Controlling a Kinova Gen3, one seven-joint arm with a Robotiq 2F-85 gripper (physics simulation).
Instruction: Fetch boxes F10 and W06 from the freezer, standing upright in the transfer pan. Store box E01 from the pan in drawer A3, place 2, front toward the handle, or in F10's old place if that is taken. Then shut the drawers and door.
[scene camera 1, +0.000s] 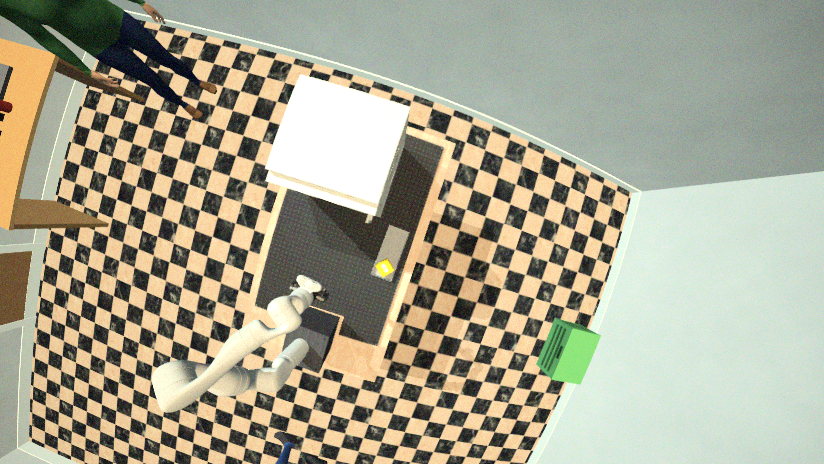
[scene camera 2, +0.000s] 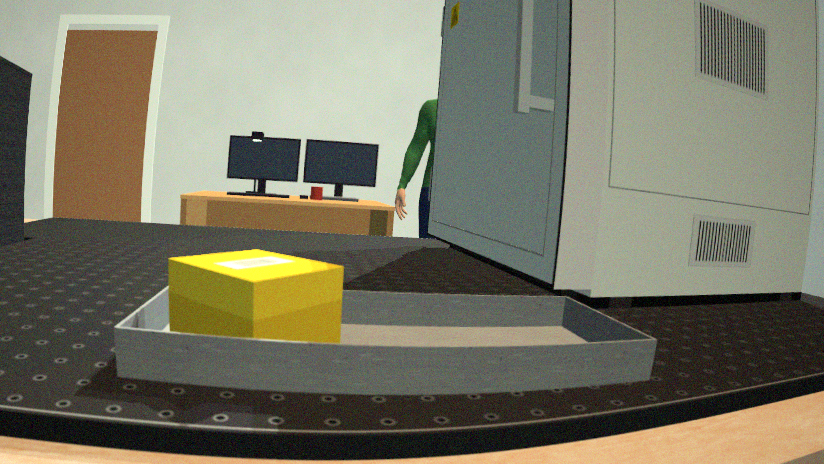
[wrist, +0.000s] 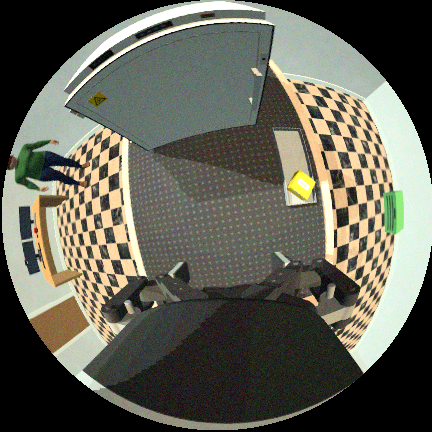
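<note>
The white freezer (scene camera 1: 340, 138) (scene camera 2: 651, 155) stands at the table's far end. Its grey door (scene camera 2: 490, 144) (wrist: 190, 85) is shut, with a handle (scene camera 2: 525, 57) on the side nearer the pan; the drawers and boxes F10 and W06 do not show. The grey transfer pan (scene camera 1: 396, 239) (scene camera 2: 380, 368) (wrist: 291, 147) lies near the table's right edge. One yellow box (scene camera 1: 384, 267) (scene camera 2: 253, 302) (wrist: 301, 185) stands in the pan's end away from the freezer, turned askew to its walls, its top label unreadable. My gripper (scene camera 1: 310, 291) (wrist: 229, 267) is open and empty, above the table's near part, apart from pan and freezer.
The dark table (scene camera 1: 334, 247) (scene camera 2: 74, 259) (wrist: 215, 225) has a pale wooden border. My arm (scene camera 1: 242, 345) rises from a dark pedestal block (scene camera 1: 322, 340) (scene camera 2: 11, 155). A person in green (scene camera 1: 86, 34) (wrist: 31, 165) stands beyond the left side. A green cabinet (scene camera 1: 579, 354) (wrist: 396, 212) stands at the right wall.
</note>
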